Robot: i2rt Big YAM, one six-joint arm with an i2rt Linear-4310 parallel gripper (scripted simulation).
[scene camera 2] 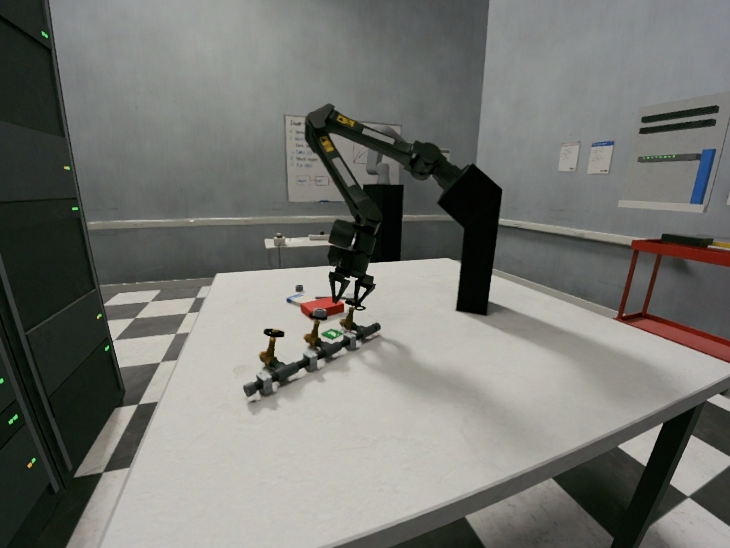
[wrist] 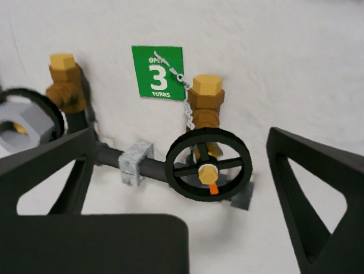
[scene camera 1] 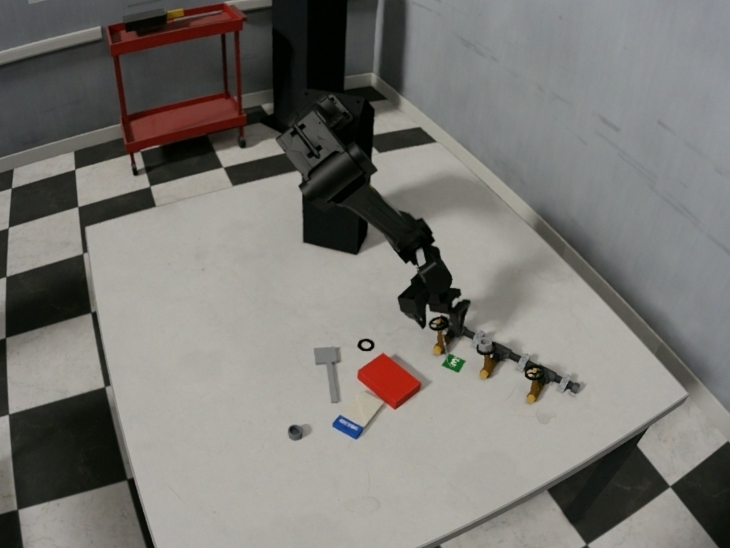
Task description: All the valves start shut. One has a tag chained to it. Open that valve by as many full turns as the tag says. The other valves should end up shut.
Scene:
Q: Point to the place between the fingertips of my gripper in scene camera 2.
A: At 345, 304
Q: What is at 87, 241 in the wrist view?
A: My gripper.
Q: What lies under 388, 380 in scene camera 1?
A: A red box.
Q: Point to a green tag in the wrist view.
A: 154, 79

